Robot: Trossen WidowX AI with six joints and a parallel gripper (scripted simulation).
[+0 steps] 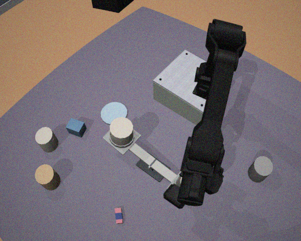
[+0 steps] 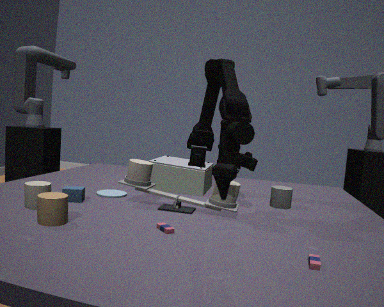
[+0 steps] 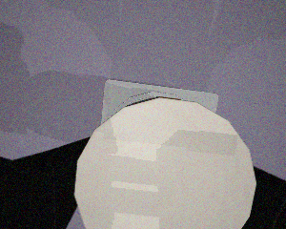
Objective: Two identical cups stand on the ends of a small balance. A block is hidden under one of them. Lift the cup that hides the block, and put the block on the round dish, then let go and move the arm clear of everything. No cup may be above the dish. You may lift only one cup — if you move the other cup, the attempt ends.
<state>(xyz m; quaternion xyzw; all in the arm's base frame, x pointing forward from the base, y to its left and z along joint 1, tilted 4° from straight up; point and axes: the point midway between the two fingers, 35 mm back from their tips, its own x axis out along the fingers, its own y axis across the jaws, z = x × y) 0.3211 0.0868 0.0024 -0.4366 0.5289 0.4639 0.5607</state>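
The grey cylinder is 20 cm to the left of my gripper tip, 17 cm behind it and 2 cm below it. The rest, counted from my gripper tip: pale blue round dish (36 cm to the right, 15 cm behind, 5 cm below); then pale-green block (1 cm below); then tan cylinder (41 cm to the right, 18 cm ahead, 2 cm below).
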